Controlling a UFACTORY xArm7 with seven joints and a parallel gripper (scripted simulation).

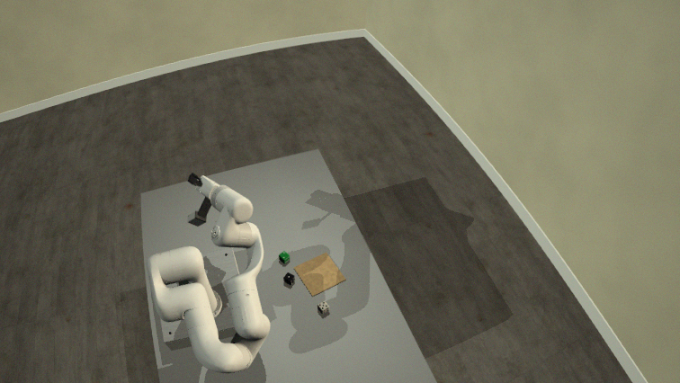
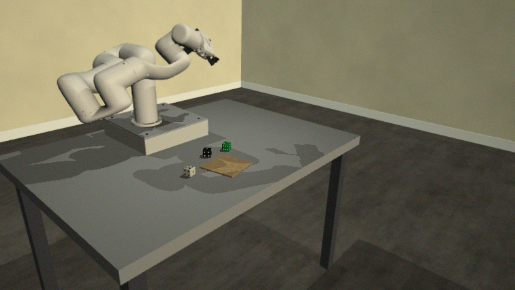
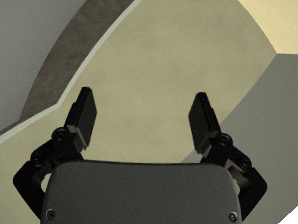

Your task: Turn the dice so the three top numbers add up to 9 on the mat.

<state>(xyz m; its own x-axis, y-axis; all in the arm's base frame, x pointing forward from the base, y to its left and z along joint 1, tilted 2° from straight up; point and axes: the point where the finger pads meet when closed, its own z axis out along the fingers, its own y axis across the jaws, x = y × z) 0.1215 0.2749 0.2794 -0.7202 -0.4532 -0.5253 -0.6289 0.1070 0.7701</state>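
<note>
The white die lies 26 cm ahead of my hand, 40 cm to the right of it and 34 cm below it. Round my hand: black die (19 cm ahead, 24 cm to the right, 34 cm below); green die (21 cm ahead, 15 cm to the right, 34 cm below); tan mat (31 cm ahead, 26 cm to the right, 36 cm below).
</note>
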